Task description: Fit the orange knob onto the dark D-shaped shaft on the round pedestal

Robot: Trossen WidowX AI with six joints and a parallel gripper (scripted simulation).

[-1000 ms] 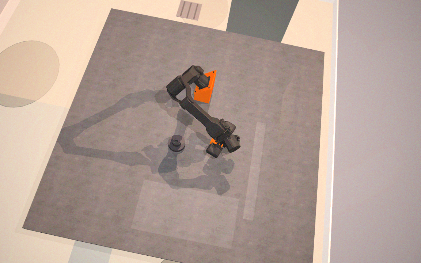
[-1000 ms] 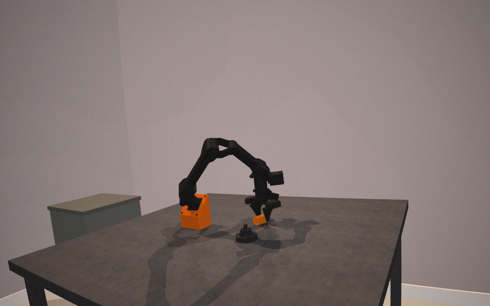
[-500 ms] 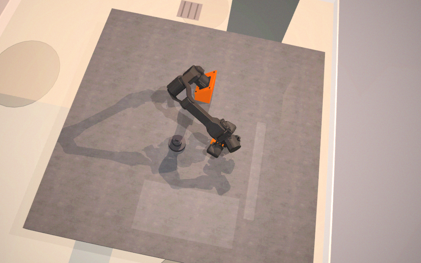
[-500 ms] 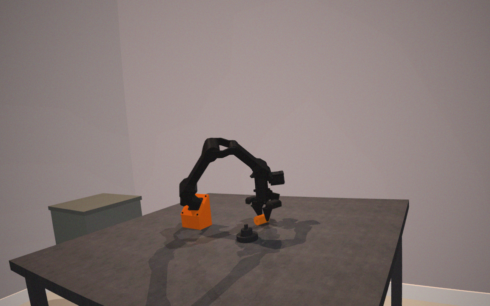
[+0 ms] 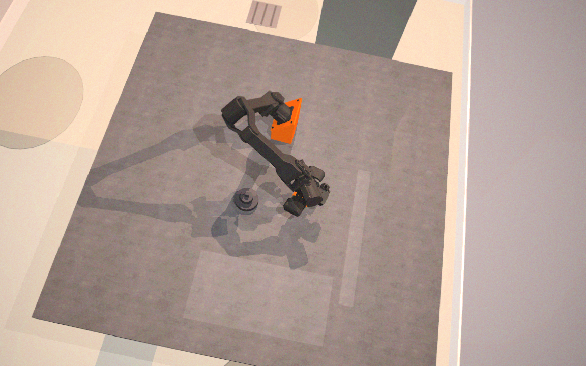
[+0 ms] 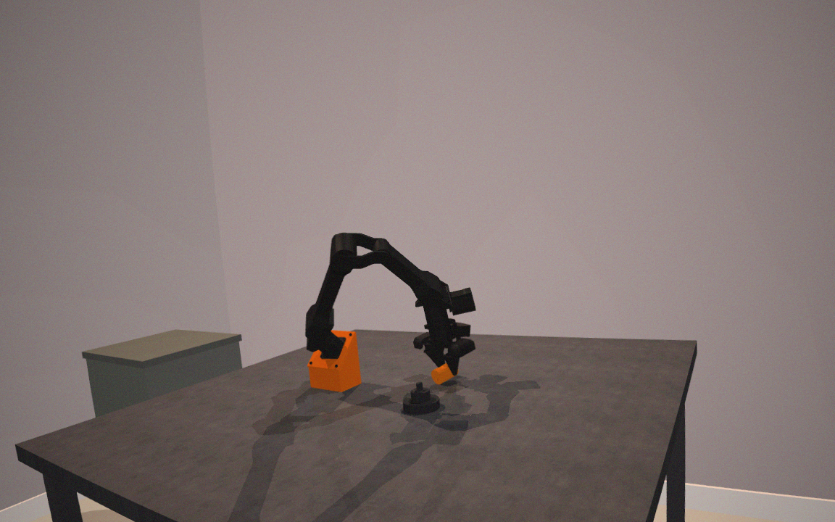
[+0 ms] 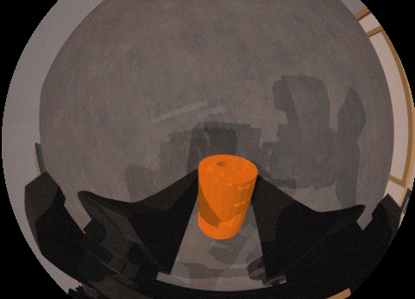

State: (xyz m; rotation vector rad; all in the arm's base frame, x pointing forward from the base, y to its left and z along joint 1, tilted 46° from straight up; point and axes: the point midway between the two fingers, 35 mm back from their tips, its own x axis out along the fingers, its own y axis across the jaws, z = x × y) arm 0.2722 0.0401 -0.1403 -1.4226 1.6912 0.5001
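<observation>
The orange knob lies 10 mm behind my gripper tip, 20 mm to the right of it and 10 mm above it. Also, from my gripper tip: dark round pedestal: 40 mm ahead, 210 mm to the right, 10 mm above.
</observation>
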